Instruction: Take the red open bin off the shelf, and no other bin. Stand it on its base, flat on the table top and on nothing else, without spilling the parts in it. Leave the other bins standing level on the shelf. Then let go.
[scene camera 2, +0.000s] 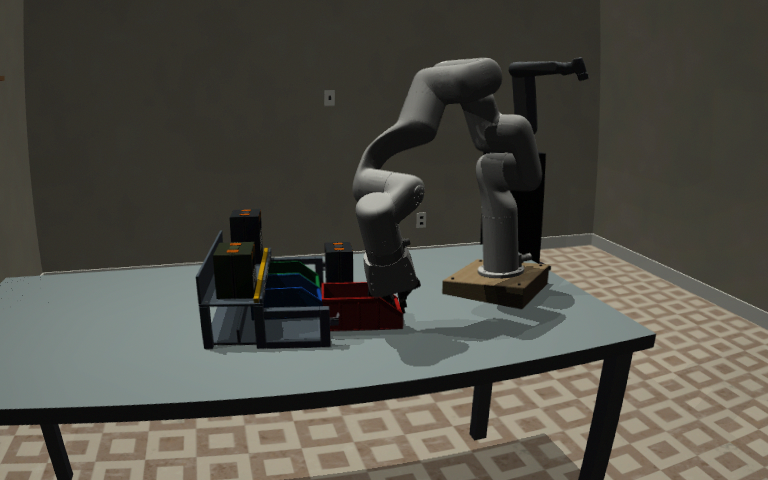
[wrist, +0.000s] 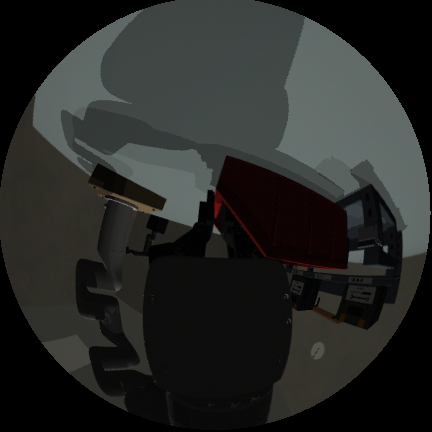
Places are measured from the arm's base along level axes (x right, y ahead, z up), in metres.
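Pixels of known places: gripper, fingertip midpoint: (scene camera 2: 398, 310) (wrist: 217, 199); arm's base, origin of the base link: (scene camera 2: 501, 271) (wrist: 121, 201).
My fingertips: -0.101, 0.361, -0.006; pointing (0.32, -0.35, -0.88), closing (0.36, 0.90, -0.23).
Note:
For each thing: its top centre in the pictures, then the offset to it from my fingertips, as dx, dy, dz. Level surfaces: height alone.
- red open bin, middle of its top: (wrist: 272, 260) (scene camera 2: 361, 289) +0.034, +0.075, +0.048
- table, its level: dz -0.040
- blue bin, middle of its top: (scene camera 2: 285, 281) +0.181, +0.203, +0.041
- green bin, middle of its top: (scene camera 2: 285, 267) +0.281, +0.172, +0.041
- yellow rail, middle of its top: (scene camera 2: 261, 269) +0.192, +0.256, +0.072
- dark case, middle of its top: (scene camera 2: 338, 246) +0.239, +0.043, +0.091
The red open bin (scene camera 2: 368, 314) (wrist: 300, 215) is upright and about level in front of the shelf (scene camera 2: 260, 328) (wrist: 369, 220). Its back end is close to the shelf's front post, which overlaps it in the scene view. My gripper (scene camera 2: 402, 303) (wrist: 217, 199) points down and is shut on the bin's low front wall, at the end away from the shelf. I cannot tell whether the bin's base touches the table (scene camera 2: 141, 362). The parts inside it are hidden. A blue bin (scene camera 2: 291, 295) and a green bin (scene camera 2: 304, 271) sit in the shelf, behind its near side frame.
Two dark cases (scene camera 2: 233, 274) (scene camera 2: 245, 229) stand on the shelf's upper level behind a yellow rail (scene camera 2: 261, 274). Another dark case (scene camera 2: 338, 263) stands beyond the red bin. The arm's wooden base block (scene camera 2: 478, 289) (wrist: 112, 181) is at the right of the table in the scene view.

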